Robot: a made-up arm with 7 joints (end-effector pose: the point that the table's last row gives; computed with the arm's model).
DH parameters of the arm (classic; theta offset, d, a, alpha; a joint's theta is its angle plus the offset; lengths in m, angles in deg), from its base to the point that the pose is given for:
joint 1: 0 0.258 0 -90
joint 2: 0 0 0 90
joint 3: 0 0.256 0.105 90
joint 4: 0 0 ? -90
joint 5: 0 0.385 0 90
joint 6: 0 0 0.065 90
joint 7: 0 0 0 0
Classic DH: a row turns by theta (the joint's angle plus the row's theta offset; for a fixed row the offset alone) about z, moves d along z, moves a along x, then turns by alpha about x.
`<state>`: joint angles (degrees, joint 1 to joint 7).
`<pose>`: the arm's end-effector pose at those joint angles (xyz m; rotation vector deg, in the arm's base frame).
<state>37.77 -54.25 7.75 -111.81 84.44 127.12 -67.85</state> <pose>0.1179 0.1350 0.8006 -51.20 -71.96 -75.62</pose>
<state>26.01 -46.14 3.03 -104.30 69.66 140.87 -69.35</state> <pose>0.1863 0.0703 0.8225 -71.65 -62.46 -105.66</pose>
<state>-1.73 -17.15 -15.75 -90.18 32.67 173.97 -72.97</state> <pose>0.3274 -0.1785 0.7711 92.98 18.07 104.69</pose>
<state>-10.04 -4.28 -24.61 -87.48 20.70 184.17 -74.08</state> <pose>0.3489 -0.2853 0.7048 86.86 11.39 75.60</pose>
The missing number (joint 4, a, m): -0.083
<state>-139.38 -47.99 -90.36 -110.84 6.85 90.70 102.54</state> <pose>-0.2615 0.5074 0.3719 123.68 39.78 -49.25</pose>
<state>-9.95 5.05 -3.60 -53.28 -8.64 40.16 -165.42</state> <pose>0.4584 -0.1152 0.7569 -47.11 -154.64 10.04</pose>
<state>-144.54 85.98 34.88 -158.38 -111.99 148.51 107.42</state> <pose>0.2063 -0.1275 0.0200 -82.87 109.53 7.47</pose>
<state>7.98 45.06 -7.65 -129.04 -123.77 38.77 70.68</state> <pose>0.4138 -0.0521 -0.0404 28.30 12.76 17.58</pose>
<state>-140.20 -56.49 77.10 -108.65 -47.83 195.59 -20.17</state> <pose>0.4514 -0.2631 0.4539 78.90 49.72 0.45</pose>
